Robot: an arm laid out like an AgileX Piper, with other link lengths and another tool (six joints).
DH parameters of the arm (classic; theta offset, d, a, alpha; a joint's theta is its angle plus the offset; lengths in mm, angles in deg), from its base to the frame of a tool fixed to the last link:
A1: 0 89.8 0 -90
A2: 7.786 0 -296.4 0
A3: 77.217 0 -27.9 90
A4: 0 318.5 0 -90
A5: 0 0 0 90
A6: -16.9 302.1 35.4 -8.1
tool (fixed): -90 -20.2 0 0
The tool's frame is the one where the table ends.
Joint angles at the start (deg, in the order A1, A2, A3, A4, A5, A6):
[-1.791, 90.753, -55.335, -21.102, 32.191, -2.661]
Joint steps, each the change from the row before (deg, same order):
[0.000, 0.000, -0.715, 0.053, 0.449, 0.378]
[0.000, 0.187, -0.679, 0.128, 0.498, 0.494]
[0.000, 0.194, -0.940, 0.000, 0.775, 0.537]
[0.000, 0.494, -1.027, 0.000, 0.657, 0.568]
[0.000, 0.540, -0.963, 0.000, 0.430, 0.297]
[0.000, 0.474, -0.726, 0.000, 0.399, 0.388]
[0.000, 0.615, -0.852, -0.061, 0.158, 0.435]
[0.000, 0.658, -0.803, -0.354, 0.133, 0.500]
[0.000, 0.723, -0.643, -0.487, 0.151, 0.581]
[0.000, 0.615, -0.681, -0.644, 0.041, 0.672]
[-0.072, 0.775, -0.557, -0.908, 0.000, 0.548]
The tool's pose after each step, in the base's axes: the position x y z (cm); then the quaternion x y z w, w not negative. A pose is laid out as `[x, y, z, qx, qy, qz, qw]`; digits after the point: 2 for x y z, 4 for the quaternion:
[44.25, -9.17, -0.08, -0.8607, 0.4610, -0.2084, 0.0567]
[44.42, -9.19, 0.15, -0.8578, 0.4662, -0.2086, 0.0580]
[44.65, -9.27, 0.52, -0.8546, 0.4716, -0.2095, 0.0582]
[44.93, -9.34, 0.74, -0.8516, 0.4770, -0.2095, 0.0583]
[45.28, -9.40, 0.91, -0.8498, 0.4800, -0.2100, 0.0584]
[45.49, -9.44, 0.97, -0.8478, 0.4836, -0.2094, 0.0583]
[45.88, -9.47, 1.05, -0.8458, 0.4867, -0.2105, 0.0593]
[46.25, -9.58, 1.10, -0.8443, 0.4887, -0.2120, 0.0585]
[46.51, -9.73, 0.99, -0.8432, 0.4908, -0.2122, 0.0561]
[46.86, -9.91, 1.02, -0.8417, 0.4924, -0.2147, 0.0543]
[47.13, -10.23, 0.88, -0.8417, 0.4923, -0.2163, 0.0496]

